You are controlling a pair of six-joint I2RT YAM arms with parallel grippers.
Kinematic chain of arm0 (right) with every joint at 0, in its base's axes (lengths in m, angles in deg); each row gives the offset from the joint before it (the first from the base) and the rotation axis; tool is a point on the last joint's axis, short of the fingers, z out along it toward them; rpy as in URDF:
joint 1: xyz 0 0 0.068 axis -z
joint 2: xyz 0.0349 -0.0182 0.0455 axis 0.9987 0.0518 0
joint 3: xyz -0.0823 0.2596 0.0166 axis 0.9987 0.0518 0
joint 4: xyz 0.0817 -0.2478 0.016 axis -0.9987 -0.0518 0
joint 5: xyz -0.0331 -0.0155 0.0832 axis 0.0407 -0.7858 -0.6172
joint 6: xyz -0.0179 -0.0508 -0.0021 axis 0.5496 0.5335 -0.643
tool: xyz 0 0 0 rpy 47.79 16.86 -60.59
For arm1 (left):
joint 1: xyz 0 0 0.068 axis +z
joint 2: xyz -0.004 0.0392 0.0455 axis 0.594 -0.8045 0
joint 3: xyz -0.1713 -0.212 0.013 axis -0.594 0.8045 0
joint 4: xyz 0.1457 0.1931 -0.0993 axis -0.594 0.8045 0
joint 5: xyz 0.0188 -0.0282 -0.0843 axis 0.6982 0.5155 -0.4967
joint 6: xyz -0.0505 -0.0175 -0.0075 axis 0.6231 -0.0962 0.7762
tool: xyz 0 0 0 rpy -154.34 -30.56 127.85
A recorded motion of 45 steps. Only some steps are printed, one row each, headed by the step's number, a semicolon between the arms.
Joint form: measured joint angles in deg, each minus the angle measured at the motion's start. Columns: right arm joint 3, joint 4, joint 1, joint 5, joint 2, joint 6; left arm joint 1, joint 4, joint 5, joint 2, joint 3, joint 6.
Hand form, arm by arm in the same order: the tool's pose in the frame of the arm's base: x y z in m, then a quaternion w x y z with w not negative. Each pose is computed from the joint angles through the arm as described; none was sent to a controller.
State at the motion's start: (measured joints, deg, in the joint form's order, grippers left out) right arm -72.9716 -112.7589 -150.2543 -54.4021 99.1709 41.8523; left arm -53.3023 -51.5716 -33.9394 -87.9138 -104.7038 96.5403
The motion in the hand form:
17: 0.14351 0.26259 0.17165 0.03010 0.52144 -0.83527 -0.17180; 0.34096 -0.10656 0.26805 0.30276 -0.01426 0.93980 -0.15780
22: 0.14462 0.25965 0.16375 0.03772 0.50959 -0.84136 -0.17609; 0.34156 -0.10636 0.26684 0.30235 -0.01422 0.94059 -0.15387
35: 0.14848 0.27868 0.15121 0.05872 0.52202 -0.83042 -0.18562; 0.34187 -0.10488 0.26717 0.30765 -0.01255 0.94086 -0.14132
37: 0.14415 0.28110 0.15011 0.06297 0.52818 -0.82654 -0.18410; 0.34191 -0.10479 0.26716 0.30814 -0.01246 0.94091 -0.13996
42: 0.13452 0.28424 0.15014 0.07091 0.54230 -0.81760 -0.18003; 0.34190 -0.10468 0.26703 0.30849 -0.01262 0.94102 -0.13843
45: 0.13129 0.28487 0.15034 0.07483 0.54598 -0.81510 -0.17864; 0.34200 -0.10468 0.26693 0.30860 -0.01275 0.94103 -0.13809
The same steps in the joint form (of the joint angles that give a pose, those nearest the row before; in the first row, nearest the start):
17: 5.24 3.21 4.13 0.04 -5.27 -6.60; 0.13 -0.11 1.01 -2.86 -3.67 -1.51
22: 6.67 4.63 4.70 -0.79 -4.79 -7.54; 0.15 -0.09 1.38 -3.06 -3.67 -1.68
35: 3.04 4.96 3.72 -2.91 0.83 -6.40; 0.26 -0.09 2.71 -2.99 -3.67 -2.47
37: 2.97 4.81 2.82 -2.95 1.09 -6.38; 0.26 -0.09 2.86 -2.99 -3.67 -2.54
42: 2.97 4.04 1.01 -2.93 1.07 -6.10; 0.26 -0.09 3.04 -2.99 -3.65 -2.58
45: 2.97 3.63 0.44 -2.99 1.03 -6.08; 0.26 -0.11 3.08 -3.02 -3.65 -2.58

